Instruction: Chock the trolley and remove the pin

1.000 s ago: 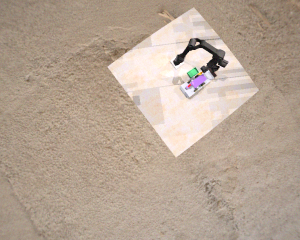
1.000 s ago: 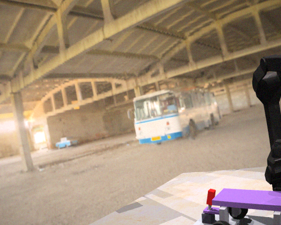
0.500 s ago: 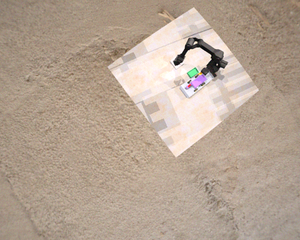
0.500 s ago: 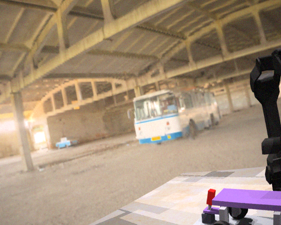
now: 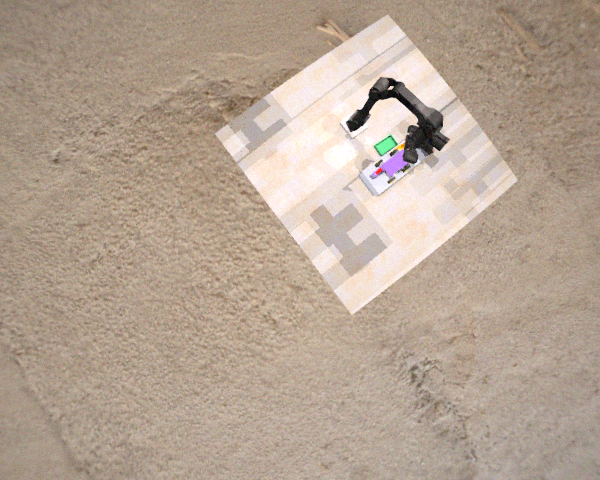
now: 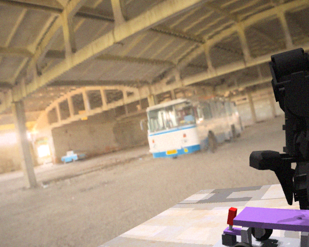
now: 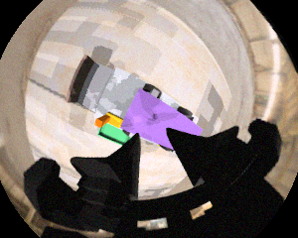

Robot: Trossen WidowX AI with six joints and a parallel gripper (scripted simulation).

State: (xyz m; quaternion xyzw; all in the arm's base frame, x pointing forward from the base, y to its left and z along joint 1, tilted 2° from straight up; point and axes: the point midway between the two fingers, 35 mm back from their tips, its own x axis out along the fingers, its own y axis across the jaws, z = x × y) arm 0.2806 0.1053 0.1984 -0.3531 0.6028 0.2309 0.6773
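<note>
Now: the red-headed stop pin 20 mm ahead of my gripper tip, 150 mm to the right of it and 40 mm below it. Round my gripper tip: yellow chock (50 mm behind, 50 mm to the left, 90 mm below); then purple-decked trolley (20 mm ahead, 40 mm to the right, 60 mm below); then grey ramp (20 mm ahead, 40 mm to the right, 130 mm below).
</note>
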